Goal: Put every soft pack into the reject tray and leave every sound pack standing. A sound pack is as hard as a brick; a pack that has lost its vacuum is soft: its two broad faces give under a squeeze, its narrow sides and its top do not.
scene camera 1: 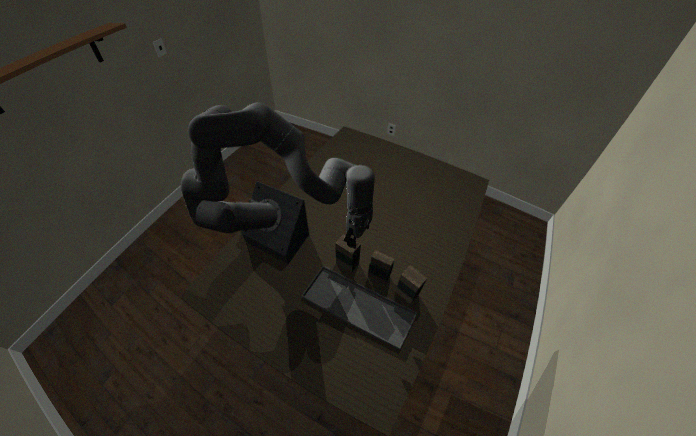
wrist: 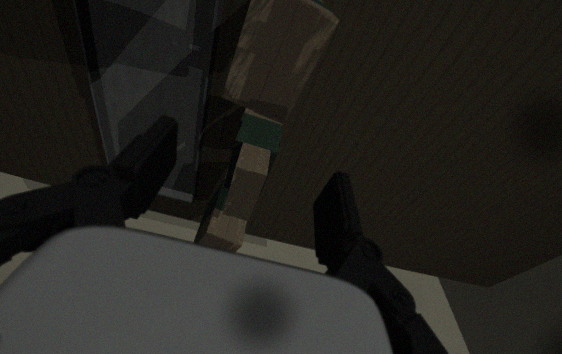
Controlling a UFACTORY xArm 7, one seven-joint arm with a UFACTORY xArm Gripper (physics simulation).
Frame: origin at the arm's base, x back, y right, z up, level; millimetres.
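Seen in the pictures: gripper, between the fingertips: (scene camera 1: pixel 358 236) (wrist: pixel 254 165); arm's base, origin of its link: (scene camera 1: pixel 268 215).
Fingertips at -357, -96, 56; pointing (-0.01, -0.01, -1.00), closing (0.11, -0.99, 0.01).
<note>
Offsets run from my fingertips to a thing's top centre, as dx, dy, dz. Level surfaces: height alone.
Three tan packs with green bands stand upright in a row. The pack nearest the robot base (scene camera 1: pixel 347 252) (wrist: pixel 285 55) is largest in the wrist view. The middle pack @(-99, -15, -63) (scene camera 1: pixel 381 263) (wrist: pixel 245 190) and the far pack @(-227, -17, -63) (scene camera 1: pixel 411 281) (wrist: pixel 227 231) stand beyond it. My gripper (scene camera 1: pixel 350 240) (wrist: pixel 254 165) is wide open with nothing between its fingers, over the top of the nearest pack in the scene view. The grey reject tray @(-111, +137, -182) (scene camera 1: pixel 359 310) (wrist: pixel 150 100) lies beside the row, with no pack in it. Which packs are soft cannot be told by eye.
The packs and tray rest on a brown wood-grained surface @(dz -204) (scene camera 1: pixel 410 190) (wrist: pixel 425 150). The robot's dark base block (scene camera 1: pixel 287 233) stands left of the packs. Pale walls enclose the area, and a wooden handrail (scene camera 1: pixel 61 51) is on the left wall.
</note>
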